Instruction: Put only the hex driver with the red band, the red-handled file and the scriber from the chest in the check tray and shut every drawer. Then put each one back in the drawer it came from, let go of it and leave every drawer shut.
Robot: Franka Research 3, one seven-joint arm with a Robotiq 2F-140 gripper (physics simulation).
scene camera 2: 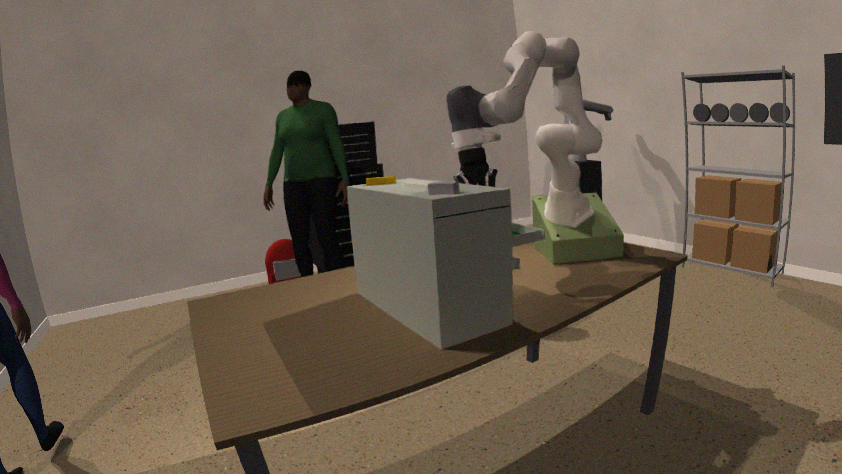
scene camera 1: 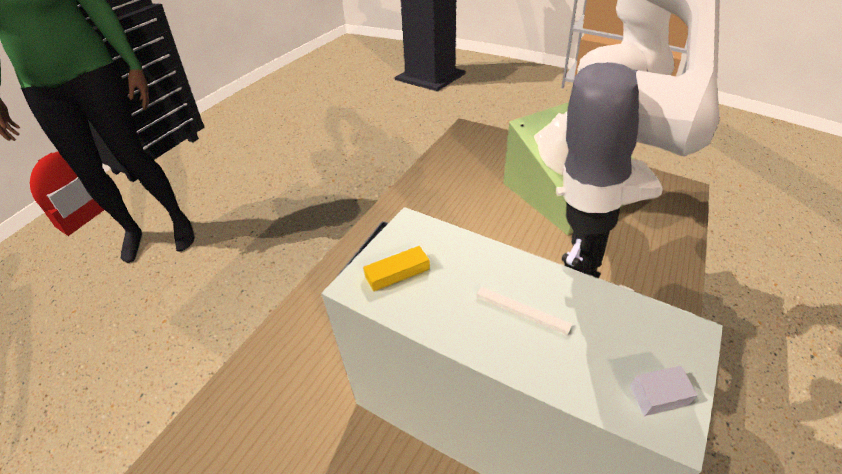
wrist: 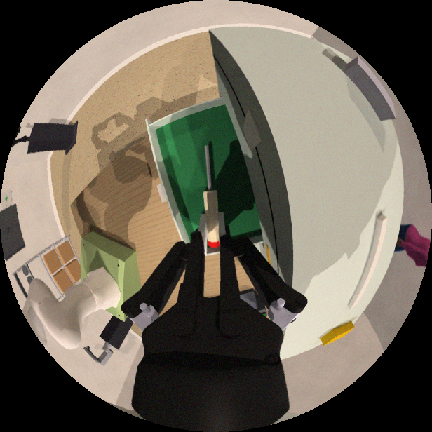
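Observation:
The grey-green chest (scene camera 1: 412, 353) (scene camera 2: 394, 253) (wrist: 340, 165) stands on the table. An upper drawer (scene camera 2: 528, 236) (wrist: 187, 112) with a green lining is open. The hex driver (wrist: 210, 202), with a pale handle, a red band at its end and a grey shaft, is over the green lining in the wrist view; whether it touches the drawer floor I cannot tell. My gripper (scene camera 1: 583, 269) (scene camera 2: 476, 178) (wrist: 212, 220) is shut on its handle near the red band. A dark tray (scene camera 1: 366, 242) (wrist: 252, 301) shows partly beside the chest. The file and the scriber do not show.
On the chest top lie a yellow block (scene camera 1: 396, 267) (scene camera 2: 381, 180) (wrist: 337, 333), a pale bar (scene camera 1: 523, 310) (wrist: 369, 260) and a lilac block (scene camera 1: 664, 389) (scene camera 2: 443, 187) (wrist: 370, 89). The green robot base (scene camera 1: 530, 170) (scene camera 2: 586, 249) (wrist: 107, 255) stands across from the open drawer.

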